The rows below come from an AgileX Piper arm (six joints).
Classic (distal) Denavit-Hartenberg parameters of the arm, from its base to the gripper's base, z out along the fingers. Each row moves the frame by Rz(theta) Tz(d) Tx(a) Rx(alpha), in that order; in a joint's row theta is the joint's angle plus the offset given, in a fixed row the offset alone. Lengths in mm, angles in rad.
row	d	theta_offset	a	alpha
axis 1	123.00	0.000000	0.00	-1.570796
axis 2	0.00	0.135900	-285.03	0.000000
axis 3	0.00	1.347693	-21.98	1.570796
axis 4	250.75	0.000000	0.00	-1.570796
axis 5	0.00	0.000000	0.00	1.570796
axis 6	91.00	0.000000	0.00	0.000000
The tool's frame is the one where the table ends.
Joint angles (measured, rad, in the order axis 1, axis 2, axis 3, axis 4, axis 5, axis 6), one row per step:
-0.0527, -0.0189, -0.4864, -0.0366, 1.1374, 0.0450
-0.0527, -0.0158, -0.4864, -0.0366, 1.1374, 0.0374
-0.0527, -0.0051, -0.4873, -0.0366, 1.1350, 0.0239
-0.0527, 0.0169, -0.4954, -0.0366, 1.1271, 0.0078
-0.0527, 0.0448, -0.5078, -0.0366, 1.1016, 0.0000
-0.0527, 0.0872, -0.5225, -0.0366, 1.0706, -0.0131
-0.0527, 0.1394, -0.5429, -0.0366, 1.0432, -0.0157
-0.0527, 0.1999, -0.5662, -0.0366, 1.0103, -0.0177
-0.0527, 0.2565, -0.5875, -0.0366, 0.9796, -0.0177
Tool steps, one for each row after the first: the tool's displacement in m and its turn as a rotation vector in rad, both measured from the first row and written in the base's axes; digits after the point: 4 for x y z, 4 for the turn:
0.0004, 0.0000, 0.0000, -0.0063, 0.0037, 0.0039
0.0020, -0.0001, 0.0006, -0.0174, 0.0121, 0.0111
0.0047, -0.0002, 0.0035, -0.0309, 0.0194, 0.0198
0.0089, -0.0004, 0.0090, -0.0386, 0.0101, 0.0245
0.0155, -0.0007, 0.0155, -0.0506, 0.0078, 0.0322
0.0235, -0.0011, 0.0229, -0.0530, 0.0124, 0.0346
0.0334, -0.0016, 0.0311, -0.0549, 0.0169, 0.0368
0.0434, -0.0020, 0.0381, -0.0551, 0.0215, 0.0380

